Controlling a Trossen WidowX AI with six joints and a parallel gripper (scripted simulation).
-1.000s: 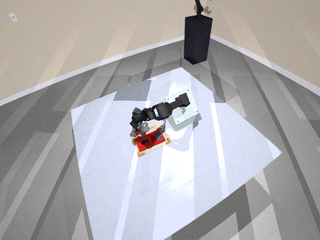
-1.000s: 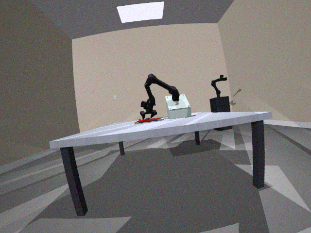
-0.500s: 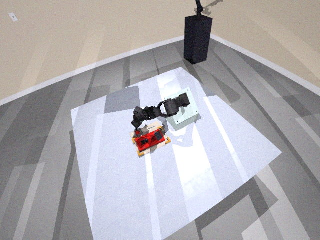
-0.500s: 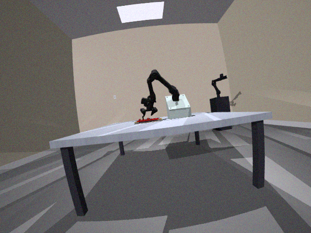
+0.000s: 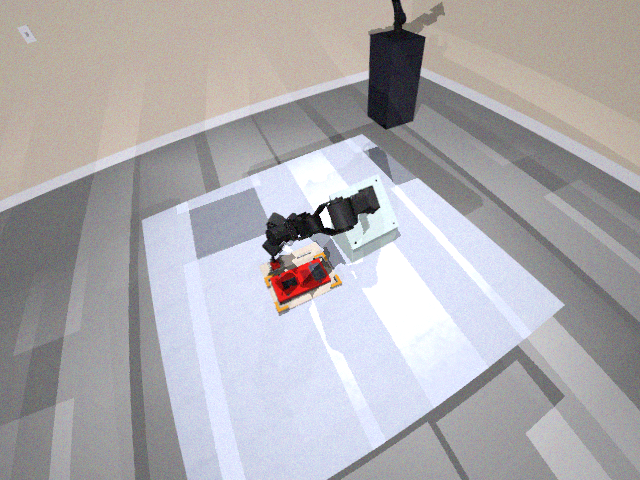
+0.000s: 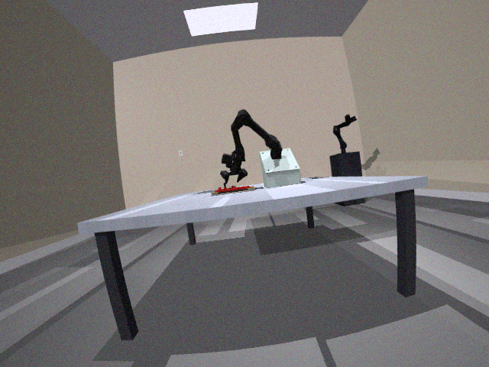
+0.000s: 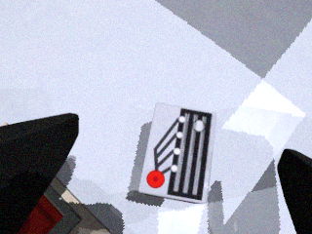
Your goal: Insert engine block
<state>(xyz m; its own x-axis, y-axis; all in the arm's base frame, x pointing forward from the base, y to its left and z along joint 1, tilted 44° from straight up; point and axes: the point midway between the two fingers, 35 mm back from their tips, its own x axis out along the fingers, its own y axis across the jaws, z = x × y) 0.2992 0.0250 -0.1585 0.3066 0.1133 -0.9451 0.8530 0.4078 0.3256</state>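
Now: gripper tip 4 cm above the grey engine block, 1 cm to the left of it and 1 cm past it.
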